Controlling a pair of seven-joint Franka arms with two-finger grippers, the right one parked.
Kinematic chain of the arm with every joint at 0, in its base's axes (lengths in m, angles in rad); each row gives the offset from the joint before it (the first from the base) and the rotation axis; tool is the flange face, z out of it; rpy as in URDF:
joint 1: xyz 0 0 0.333 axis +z
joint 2: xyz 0 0 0 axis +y
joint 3: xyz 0 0 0.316 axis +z
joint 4: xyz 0.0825 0 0 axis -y
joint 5: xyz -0.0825 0 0.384 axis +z
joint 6: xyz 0 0 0 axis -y
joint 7: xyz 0.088 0 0 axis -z
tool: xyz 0 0 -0.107 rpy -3.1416 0 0
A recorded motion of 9 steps. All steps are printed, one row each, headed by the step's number.
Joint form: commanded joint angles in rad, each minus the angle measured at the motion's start. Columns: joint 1, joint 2, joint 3, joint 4, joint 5, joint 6, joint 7.
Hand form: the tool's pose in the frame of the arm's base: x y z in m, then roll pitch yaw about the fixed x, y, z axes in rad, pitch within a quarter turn. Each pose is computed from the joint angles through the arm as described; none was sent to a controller.
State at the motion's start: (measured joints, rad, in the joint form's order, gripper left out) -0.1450 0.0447 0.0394 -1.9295 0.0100 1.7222 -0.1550
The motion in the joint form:
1: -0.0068 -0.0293 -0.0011 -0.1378 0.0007 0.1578 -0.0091
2: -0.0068 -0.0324 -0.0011 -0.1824 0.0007 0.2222 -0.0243
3: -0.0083 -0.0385 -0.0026 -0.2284 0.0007 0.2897 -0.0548
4: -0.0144 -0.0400 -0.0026 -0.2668 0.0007 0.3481 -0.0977
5: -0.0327 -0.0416 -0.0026 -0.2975 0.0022 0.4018 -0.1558
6: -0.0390 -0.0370 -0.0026 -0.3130 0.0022 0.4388 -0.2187
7: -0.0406 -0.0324 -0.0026 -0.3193 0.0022 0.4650 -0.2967
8: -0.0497 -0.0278 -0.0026 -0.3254 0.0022 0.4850 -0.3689
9: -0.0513 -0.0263 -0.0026 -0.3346 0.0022 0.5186 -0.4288
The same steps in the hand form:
1: 0.5239 -0.0590 0.4090 -3.0981 0.1983 0.0507
2: 0.5206 -0.0586 0.3953 -3.0996 0.1752 0.0647
3: 0.5163 -0.0598 0.3831 -3.1007 0.1469 0.0910
4: 0.5123 -0.0626 0.3714 -3.1001 0.1243 0.1270
5: 0.5087 -0.0716 0.3630 -3.0997 0.0980 0.1650
6: 0.5081 -0.0749 0.3568 -3.0998 0.0795 0.2209
7: 0.5092 -0.0759 0.3539 -3.1004 0.0622 0.2968
8: 0.5091 -0.0807 0.3505 -3.1006 0.0510 0.3595
9: 0.5099 -0.0817 0.3485 -3.1103 0.0293 0.4170

